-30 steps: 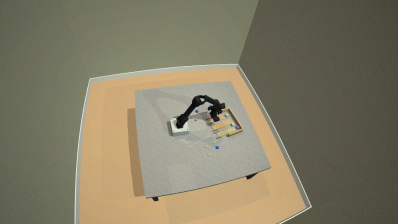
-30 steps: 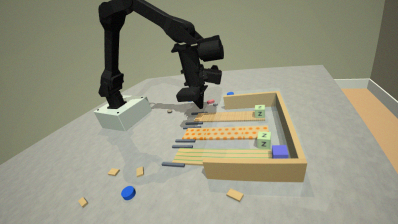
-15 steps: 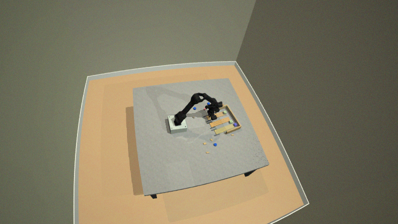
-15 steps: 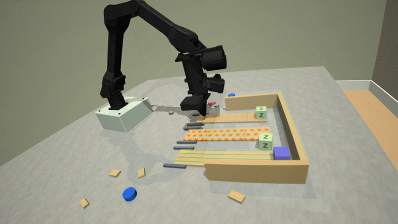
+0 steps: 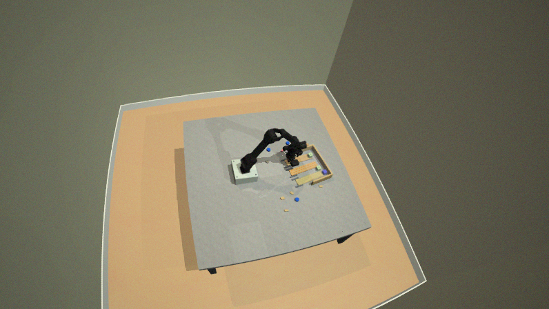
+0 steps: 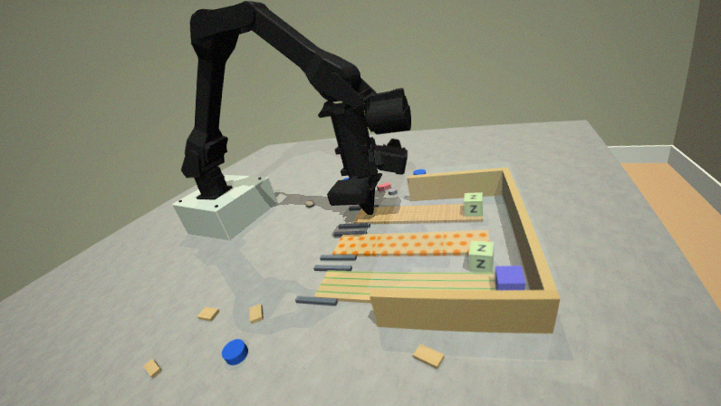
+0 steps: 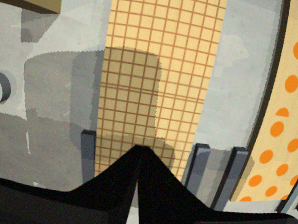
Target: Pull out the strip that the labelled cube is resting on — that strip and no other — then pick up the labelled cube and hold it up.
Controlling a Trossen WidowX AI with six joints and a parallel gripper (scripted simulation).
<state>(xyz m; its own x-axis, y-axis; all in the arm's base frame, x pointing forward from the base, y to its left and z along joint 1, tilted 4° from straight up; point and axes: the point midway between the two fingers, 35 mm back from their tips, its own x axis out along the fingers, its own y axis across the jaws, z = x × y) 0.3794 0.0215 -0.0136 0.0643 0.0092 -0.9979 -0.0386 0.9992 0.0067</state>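
Now: gripper tip 9 cm short of the tan grid-patterned strip. Also, from my gripper tip: pink piece: 12 cm to the left, 1 cm behind; pebble: 17 cm behind, 5 cm to the left.
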